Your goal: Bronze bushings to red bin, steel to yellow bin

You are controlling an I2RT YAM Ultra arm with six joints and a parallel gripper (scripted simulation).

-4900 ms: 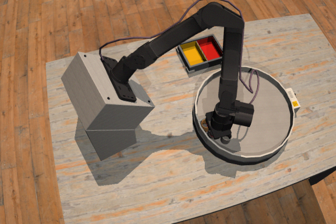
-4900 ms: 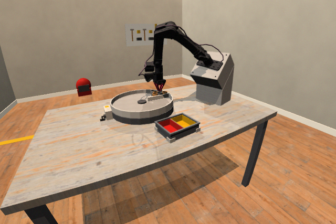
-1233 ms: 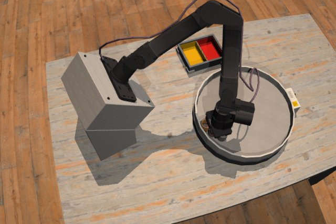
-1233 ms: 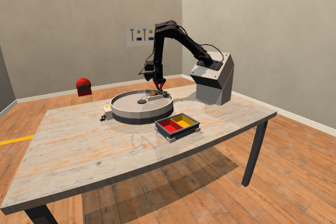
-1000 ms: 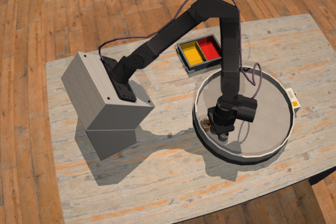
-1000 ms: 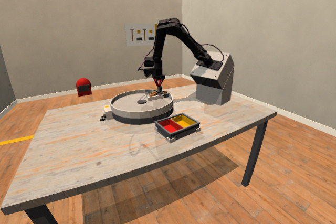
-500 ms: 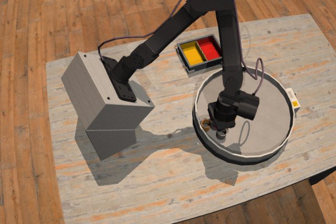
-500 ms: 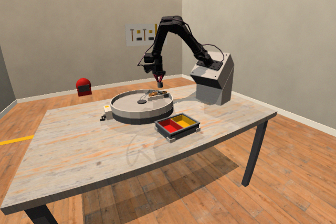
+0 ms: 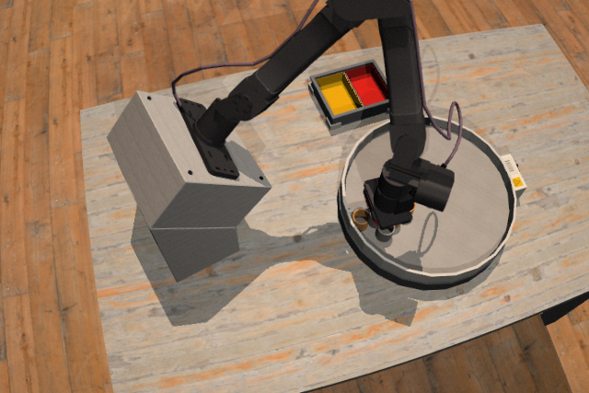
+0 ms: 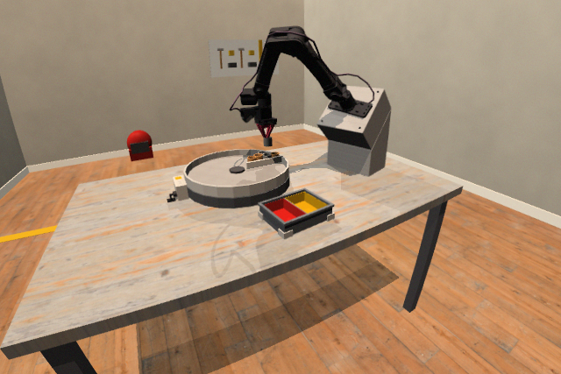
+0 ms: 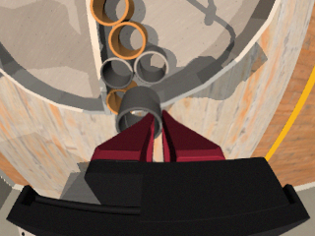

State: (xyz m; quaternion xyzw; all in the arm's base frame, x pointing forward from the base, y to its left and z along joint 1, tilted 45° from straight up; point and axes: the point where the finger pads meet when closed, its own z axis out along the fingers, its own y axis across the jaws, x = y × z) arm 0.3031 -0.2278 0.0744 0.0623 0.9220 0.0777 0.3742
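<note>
Right now my hand is 41 cm to the right of the two-part bin tray, 14 cm short of it and 13 cm above it. The rest, counted from my hand: red bin (41 cm to the left, 18 cm ahead, 14 cm below); then turntable (17 cm ahead, 10 cm below, 5 cm to the left); then yellow bin (41 cm to the left, 14 cm below, 9 cm ahead).
</note>
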